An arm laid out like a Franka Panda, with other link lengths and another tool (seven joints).
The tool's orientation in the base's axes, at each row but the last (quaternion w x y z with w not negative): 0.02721, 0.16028, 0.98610, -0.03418; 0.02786, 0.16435, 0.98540, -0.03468; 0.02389, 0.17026, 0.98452, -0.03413; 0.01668, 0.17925, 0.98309, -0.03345; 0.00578, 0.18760, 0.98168, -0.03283; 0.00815, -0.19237, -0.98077, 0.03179; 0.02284, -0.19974, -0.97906, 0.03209; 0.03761, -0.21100, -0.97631, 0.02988; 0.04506, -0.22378, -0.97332, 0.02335; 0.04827, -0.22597, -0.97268, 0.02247
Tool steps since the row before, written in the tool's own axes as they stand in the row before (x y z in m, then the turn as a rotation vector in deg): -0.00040, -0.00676, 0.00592, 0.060, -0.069, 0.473; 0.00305, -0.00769, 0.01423, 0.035, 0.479, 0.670; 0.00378, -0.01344, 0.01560, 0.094, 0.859, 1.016; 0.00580, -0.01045, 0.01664, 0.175, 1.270, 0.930; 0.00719, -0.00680, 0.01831, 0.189, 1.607, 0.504; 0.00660, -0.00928, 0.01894, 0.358, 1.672, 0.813; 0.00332, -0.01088, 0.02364, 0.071, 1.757, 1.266; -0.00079, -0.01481, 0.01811, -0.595, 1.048, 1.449; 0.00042, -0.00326, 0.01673, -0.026, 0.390, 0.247; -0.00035, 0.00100, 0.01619, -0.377, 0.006, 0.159
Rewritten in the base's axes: -0.00152, -0.00697, -0.00547, -0.059, -0.082, -0.471; -0.00477, -0.00738, -0.01392, 0.152, 0.411, -0.698; -0.00753, -0.01254, -0.01497, 0.237, 0.762, -1.069; -0.00877, -0.00891, -0.01623, 0.305, 1.180, -1.011; -0.00921, -0.00488, -0.01802, 0.416, 1.526, -0.607; -0.01014, -0.00720, -0.01827, 0.276, 1.632, -0.919; -0.00865, -0.00996, -0.02268, 0.546, 1.573, -1.386; -0.00691, -0.01456, -0.01698, 0.845, 0.645, -1.556; -0.00343, -0.00317, -0.01640, 0.168, 0.333, -0.273; -0.00093, 0.00039, -0.01619, 0.323, -0.165, -0.190
